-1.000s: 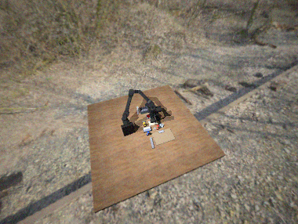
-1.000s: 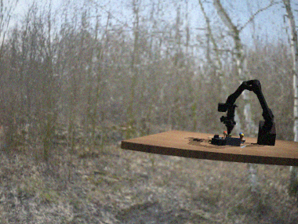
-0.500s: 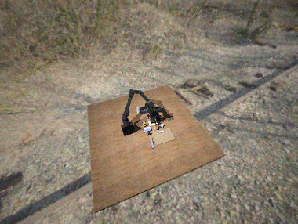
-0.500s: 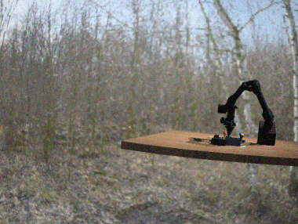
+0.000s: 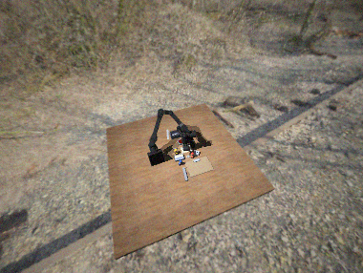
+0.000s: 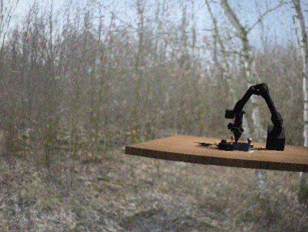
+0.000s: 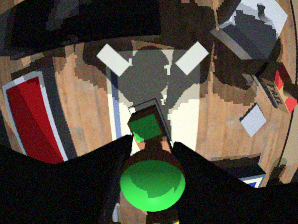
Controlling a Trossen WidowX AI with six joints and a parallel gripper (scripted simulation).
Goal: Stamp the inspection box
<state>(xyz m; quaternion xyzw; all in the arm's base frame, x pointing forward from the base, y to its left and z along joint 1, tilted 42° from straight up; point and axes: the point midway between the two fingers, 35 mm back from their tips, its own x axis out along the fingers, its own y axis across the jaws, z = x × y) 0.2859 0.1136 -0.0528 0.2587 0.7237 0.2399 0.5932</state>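
Now: the card 1 cm ahead of my gripper tip and 3 cm below it. Round my gripper tip: long black block (8 cm ahead, 7 cm to the left, 2 cm below); then green-knobbed stamp (right at my gripper tip); then red ink pad (1 cm behind, 11 cm to the left, 3 cm below).
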